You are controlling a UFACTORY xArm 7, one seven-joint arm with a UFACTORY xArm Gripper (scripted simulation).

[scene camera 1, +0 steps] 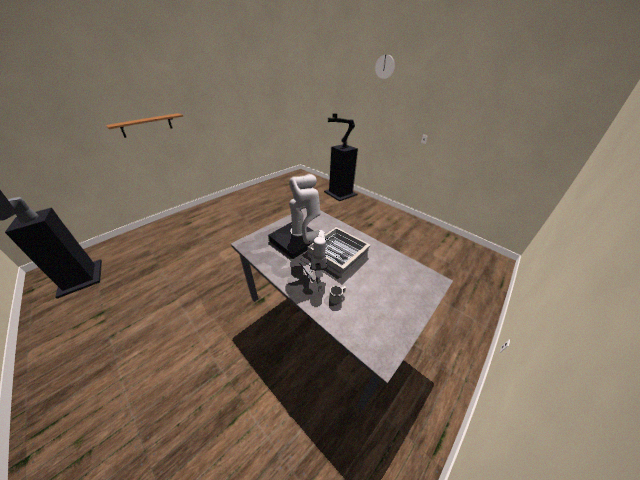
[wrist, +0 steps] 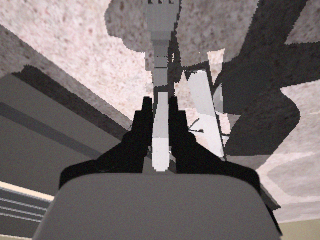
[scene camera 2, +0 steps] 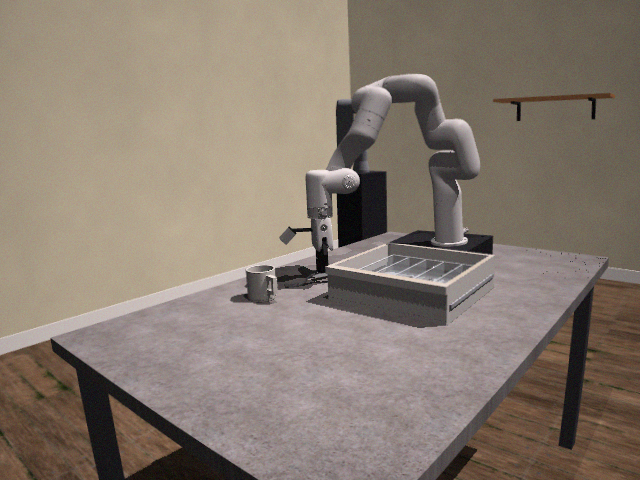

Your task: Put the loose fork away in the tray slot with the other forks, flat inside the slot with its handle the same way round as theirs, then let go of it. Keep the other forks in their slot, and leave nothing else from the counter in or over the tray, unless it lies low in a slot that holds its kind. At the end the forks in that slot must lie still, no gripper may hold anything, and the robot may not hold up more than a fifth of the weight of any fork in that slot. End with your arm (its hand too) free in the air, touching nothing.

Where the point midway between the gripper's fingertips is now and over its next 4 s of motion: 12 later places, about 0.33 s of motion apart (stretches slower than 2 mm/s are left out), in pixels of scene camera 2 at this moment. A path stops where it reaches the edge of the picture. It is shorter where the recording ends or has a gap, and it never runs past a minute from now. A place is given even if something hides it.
My gripper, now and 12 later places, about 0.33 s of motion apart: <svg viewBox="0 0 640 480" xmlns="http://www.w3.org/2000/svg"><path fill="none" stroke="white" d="M322 271L322 278L322 279L322 277L321 273L321 262L320 253L321 251L320 252L317 256L317 259L317 260L317 264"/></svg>
